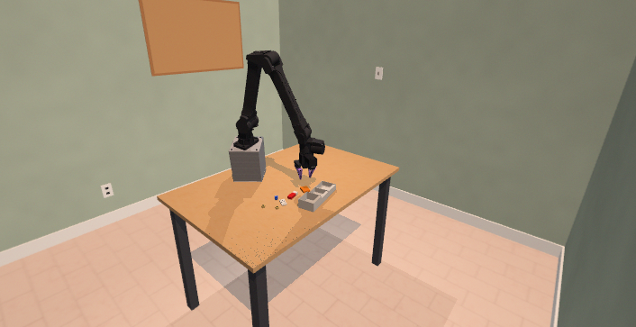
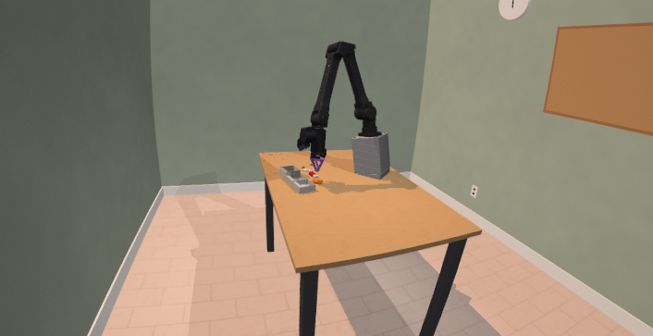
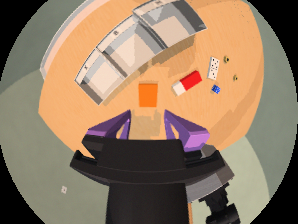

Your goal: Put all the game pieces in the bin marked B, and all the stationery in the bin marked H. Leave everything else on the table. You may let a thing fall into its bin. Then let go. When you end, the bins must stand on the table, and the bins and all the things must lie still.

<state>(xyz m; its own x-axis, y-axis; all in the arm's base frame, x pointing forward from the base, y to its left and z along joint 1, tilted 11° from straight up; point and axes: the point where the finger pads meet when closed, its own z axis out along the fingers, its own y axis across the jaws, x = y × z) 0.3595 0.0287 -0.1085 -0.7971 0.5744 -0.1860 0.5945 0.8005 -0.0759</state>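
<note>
My gripper is now 70 mm above the orange block. Also, from my hand: red piece: 80 mm to the right, 70 mm below, 20 mm behind; white domino: 170 mm to the right, 70 mm below, 30 mm behind; grey bin row: 100 mm ahead, 50 mm below, 40 mm to the right.
</note>
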